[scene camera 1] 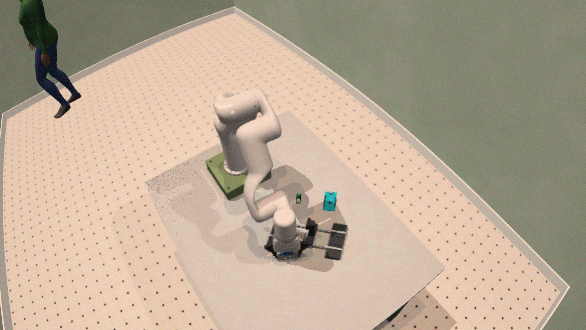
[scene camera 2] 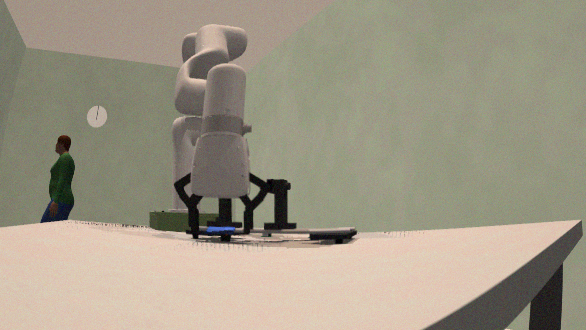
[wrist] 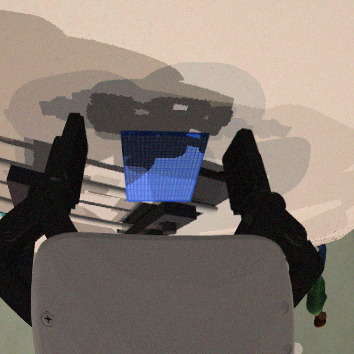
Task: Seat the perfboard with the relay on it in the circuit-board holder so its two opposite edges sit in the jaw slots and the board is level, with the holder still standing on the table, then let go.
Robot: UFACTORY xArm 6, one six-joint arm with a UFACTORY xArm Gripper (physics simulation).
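Frame: origin at the arm's base, x right, y ahead, z up, level; centimetres.
Seen in the pictures: gripper, between the fingertips: [scene camera 1: 287, 254] [scene camera 2: 220, 233] [wrist: 159, 135]; arm's base, origin of its link: [scene camera 1: 237, 164] [scene camera 2: 186, 212].
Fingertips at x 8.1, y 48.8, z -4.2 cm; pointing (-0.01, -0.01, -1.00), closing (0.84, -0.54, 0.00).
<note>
Offsets run from my fingertips to a thing's top centre. Level surfaces: height alone.
The blue perfboard {dx -1.3, dy -3.1, dz +1.0 cm} [scene camera 1: 286, 254] [scene camera 2: 221, 230] [wrist: 162, 172] lies low and roughly flat over one end of the circuit-board holder {dx -12.0, dy -2.3, dz +10.1 cm} [scene camera 1: 337, 249] [scene camera 2: 281, 207] [wrist: 167, 215], overlapping its dark foot in the wrist view. It is apart from the upright jaw posts. No relay can be made out on its visible face. The holder stands on the table, with long rods between dark feet and two black posts rising from them. My gripper [scene camera 2: 221, 233] [wrist: 159, 135] is open, its fingers down low on either side of the perfboard and nothing held between them. In scene camera 1 the wrist hides most of the board.
A cyan block {dx -30.8, dy -10.6, dz -0.3 cm} [scene camera 1: 330, 201] and a small green part {dx -21.0, dy -20.1, dz -0.3 cm} [scene camera 1: 298, 198] sit on the table {dz -1.6 cm} [scene camera 1: 380, 270] behind the holder, toward the arm's side. The arm's green base [scene camera 1: 232, 186] [scene camera 2: 167, 220] is further back. A person [scene camera 1: 42, 55] [scene camera 2: 61, 177] stands beyond the table.
</note>
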